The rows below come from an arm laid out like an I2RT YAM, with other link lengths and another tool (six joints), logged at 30 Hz.
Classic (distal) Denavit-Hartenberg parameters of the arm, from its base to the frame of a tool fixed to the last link. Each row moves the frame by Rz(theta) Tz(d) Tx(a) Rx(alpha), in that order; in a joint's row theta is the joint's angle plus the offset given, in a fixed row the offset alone. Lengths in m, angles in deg.
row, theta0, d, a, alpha
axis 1, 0, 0.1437, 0.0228, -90
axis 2, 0, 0, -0.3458, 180
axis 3, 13.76, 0, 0.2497, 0
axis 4, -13.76, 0.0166, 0.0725, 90
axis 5, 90, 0.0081, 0, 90
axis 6, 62.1, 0.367, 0.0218, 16.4
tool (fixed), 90, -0.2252, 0, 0
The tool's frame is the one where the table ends.
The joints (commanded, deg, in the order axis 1, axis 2, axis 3, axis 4, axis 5, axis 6), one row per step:
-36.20 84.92 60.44 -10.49 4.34 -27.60
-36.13 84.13 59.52 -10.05 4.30 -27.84
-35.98 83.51 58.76 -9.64 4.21 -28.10
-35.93 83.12 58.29 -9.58 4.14 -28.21
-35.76 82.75 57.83 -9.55 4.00 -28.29
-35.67 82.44 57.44 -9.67 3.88 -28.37
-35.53 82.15 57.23 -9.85 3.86 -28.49
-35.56 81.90 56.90 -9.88 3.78 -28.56
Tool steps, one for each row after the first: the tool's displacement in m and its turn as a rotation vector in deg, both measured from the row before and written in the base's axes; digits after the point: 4 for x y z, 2 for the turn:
-0.0030 0.0025 -0.0003 -0.31 -0.13 0.24
-0.0019 0.0025 -0.0004 -0.28 -0.11 0.37
-0.0018 0.0018 -0.0007 -0.02 0.05 0.17
-0.0012 0.0026 -0.0008 0.05 0.05 0.33
-0.0016 0.0022 -0.0011 0.12 0.17 0.23
-0.0012 0.0018 -0.0002 -0.01 0.14 0.22
-0.0016 0.0011 -0.0008 0.06 0.10 0.08

